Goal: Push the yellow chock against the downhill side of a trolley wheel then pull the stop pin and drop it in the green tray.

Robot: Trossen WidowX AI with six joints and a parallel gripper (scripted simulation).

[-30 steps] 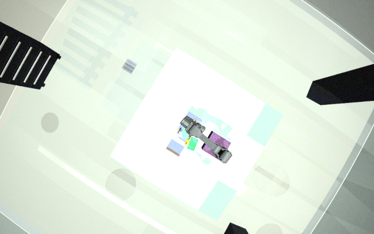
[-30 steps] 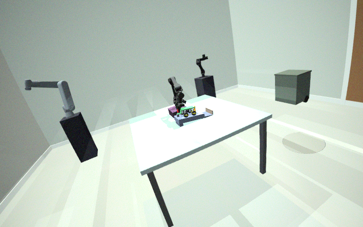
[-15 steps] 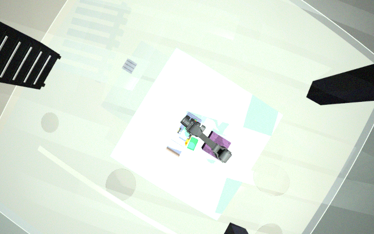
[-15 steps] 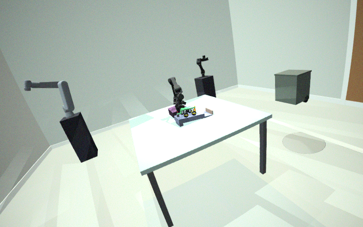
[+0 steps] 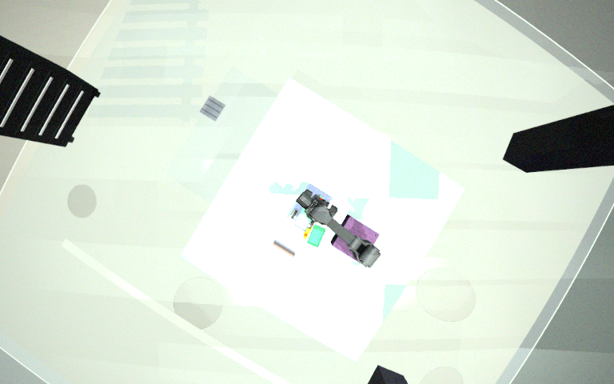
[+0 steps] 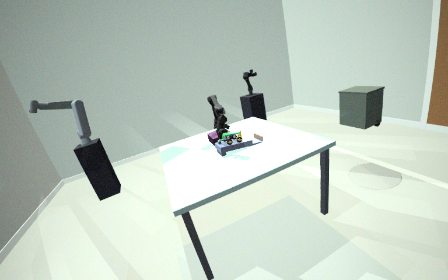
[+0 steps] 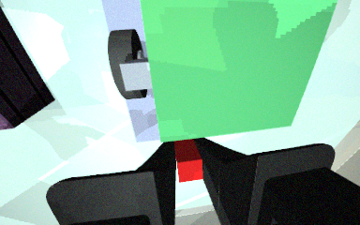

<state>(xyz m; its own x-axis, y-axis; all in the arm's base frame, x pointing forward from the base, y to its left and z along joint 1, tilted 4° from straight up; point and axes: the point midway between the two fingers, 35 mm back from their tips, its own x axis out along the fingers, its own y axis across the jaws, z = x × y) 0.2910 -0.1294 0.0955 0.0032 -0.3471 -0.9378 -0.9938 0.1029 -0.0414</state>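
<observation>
My gripper tip is 21 cm to the right of the green tray, 14 cm above it and 8 cm past it. Also, from my gripper tip: trolley (10 cm to the left, 3 cm ahead, 2 cm below); red-headed stop pin (right at my gripper tip); ramp (11 cm to the left, 8 cm below, 3 cm ahead).
</observation>
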